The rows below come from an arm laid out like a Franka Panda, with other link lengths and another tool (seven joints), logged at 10 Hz.
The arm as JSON. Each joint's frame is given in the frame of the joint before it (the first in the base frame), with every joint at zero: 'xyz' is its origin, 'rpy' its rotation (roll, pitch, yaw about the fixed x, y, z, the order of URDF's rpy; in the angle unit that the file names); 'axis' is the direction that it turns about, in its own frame. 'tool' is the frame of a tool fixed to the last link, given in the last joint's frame.
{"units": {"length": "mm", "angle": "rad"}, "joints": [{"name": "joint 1", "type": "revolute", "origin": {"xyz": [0.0, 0.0, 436.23], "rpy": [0.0, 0.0, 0.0]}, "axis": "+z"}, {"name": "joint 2", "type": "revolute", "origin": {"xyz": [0.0, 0.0, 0.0], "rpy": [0.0, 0.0, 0.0]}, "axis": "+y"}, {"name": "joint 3", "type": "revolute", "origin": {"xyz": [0.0, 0.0, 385.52], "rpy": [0.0, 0.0, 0.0]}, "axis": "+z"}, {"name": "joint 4", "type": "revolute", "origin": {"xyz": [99.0, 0.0, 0.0], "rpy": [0.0, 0.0, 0.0]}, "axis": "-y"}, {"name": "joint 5", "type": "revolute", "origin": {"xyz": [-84.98, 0.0, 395.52], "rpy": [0.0, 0.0, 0.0]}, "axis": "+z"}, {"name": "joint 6", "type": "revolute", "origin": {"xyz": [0.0, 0.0, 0.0], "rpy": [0.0, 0.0, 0.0]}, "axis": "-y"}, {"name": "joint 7", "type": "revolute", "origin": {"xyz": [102.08, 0.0, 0.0], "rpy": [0.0, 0.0, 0.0]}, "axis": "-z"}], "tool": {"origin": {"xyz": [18.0, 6.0, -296.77], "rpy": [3.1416, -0.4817, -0.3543]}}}
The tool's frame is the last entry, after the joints.
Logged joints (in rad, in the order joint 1, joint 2, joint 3, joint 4, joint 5, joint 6, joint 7), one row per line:
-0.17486, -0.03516, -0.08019, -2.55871, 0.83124, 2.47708, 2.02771
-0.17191, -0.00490, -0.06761, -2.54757, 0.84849, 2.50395, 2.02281
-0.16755, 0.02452, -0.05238, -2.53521, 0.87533, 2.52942, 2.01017
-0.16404, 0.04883, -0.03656, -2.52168, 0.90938, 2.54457, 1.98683
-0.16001, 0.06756, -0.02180, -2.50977, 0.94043, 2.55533, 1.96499
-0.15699, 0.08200, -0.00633, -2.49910, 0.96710, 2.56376, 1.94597
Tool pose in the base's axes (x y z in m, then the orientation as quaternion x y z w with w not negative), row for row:
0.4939, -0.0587, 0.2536, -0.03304, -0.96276, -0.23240, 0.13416
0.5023, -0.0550, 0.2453, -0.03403, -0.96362, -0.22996, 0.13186
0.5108, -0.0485, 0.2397, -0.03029, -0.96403, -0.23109, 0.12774
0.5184, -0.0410, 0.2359, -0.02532, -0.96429, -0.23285, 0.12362
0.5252, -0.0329, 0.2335, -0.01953, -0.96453, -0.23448, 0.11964
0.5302, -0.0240, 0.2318, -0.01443, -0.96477, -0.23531, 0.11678
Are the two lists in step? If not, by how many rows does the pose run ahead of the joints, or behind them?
The pose runs 1 row ahead of the joints: the pose in row i belongs to the joints in row i + 1.
